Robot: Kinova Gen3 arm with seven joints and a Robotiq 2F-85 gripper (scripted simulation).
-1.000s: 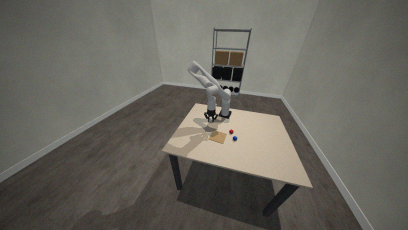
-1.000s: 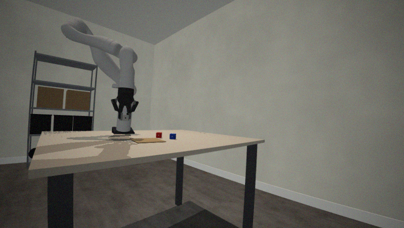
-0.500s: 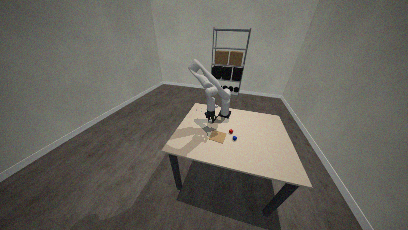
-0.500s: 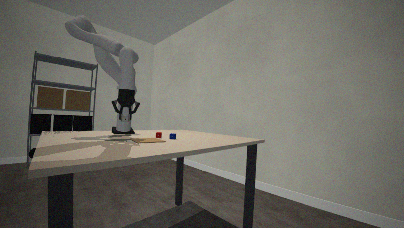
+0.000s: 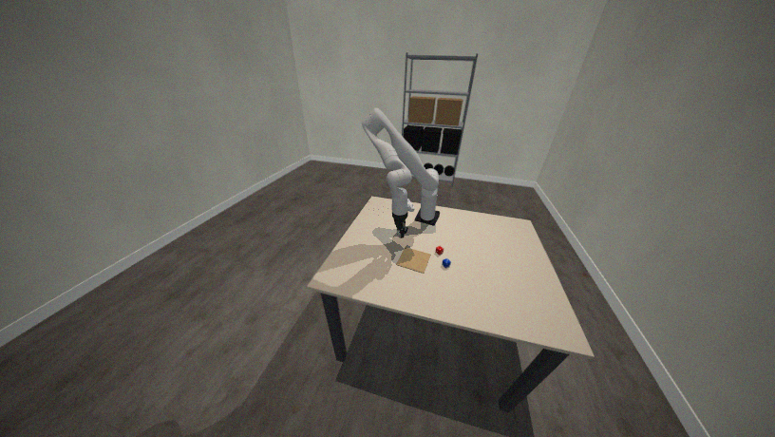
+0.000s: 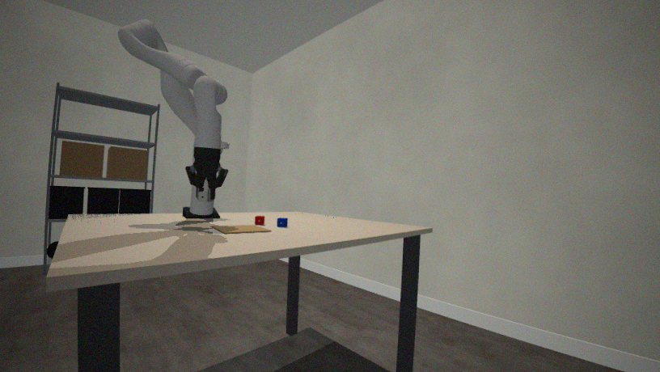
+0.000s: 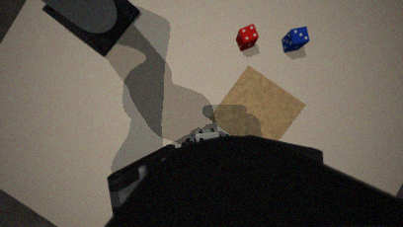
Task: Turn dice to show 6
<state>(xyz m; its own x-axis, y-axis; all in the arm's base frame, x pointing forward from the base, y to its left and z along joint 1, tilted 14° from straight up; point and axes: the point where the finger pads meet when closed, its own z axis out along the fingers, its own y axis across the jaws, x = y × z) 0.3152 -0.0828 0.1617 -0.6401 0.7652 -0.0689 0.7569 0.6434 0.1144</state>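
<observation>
The tan mat lies 10 cm below my hand, 9 cm to the left of it and 6 cm ahead of it. Also, from my hand: white die (1 cm below); blue die (25 cm to the left, 9 cm below, 4 cm ahead); red die (21 cm to the left, 9 cm below, 4 cm behind).
</observation>
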